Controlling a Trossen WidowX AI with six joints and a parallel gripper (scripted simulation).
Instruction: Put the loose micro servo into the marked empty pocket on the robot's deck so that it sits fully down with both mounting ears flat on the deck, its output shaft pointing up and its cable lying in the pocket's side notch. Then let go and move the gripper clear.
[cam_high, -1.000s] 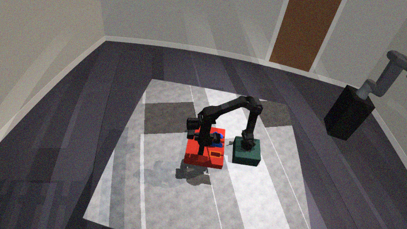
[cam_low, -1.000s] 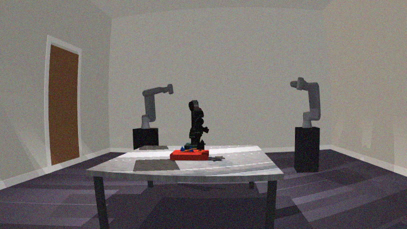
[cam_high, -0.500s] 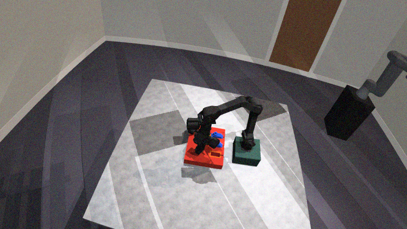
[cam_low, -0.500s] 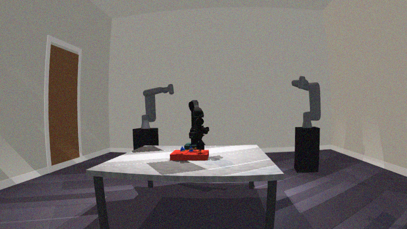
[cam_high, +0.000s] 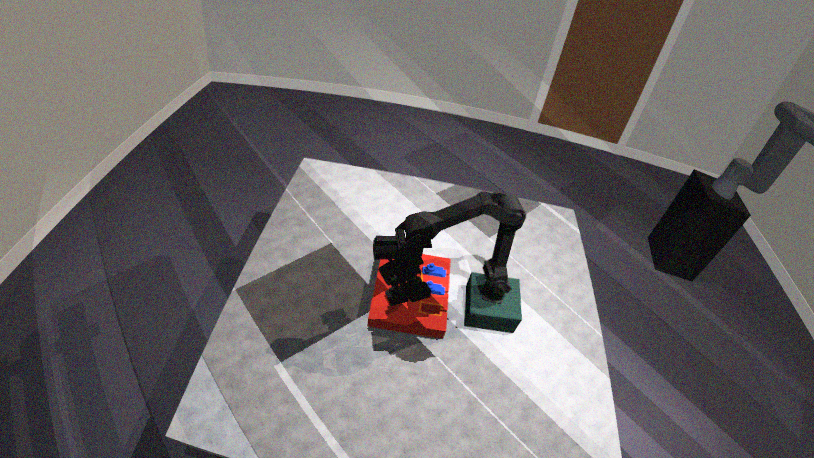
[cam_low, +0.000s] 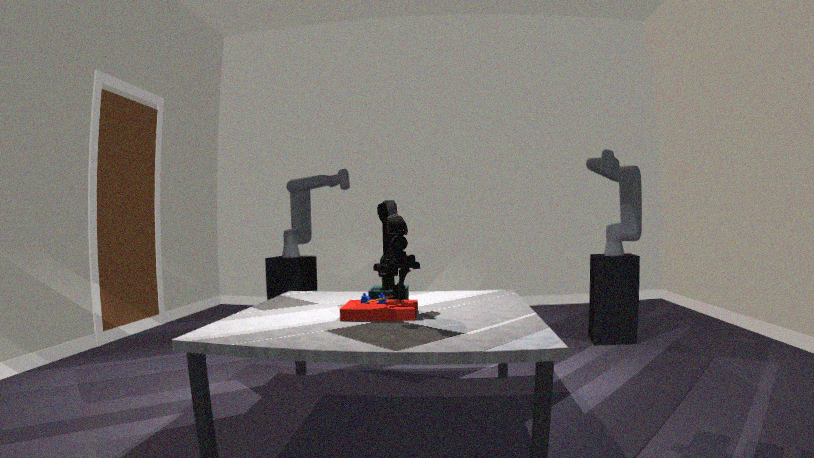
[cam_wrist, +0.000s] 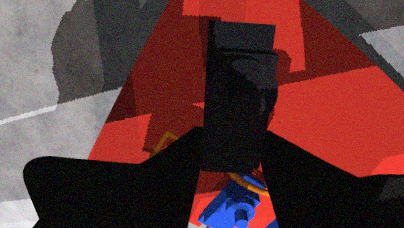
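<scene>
The red deck lies 10 cm below my gripper tip, 7 cm to the right of it and 3 cm ahead of it.
</scene>
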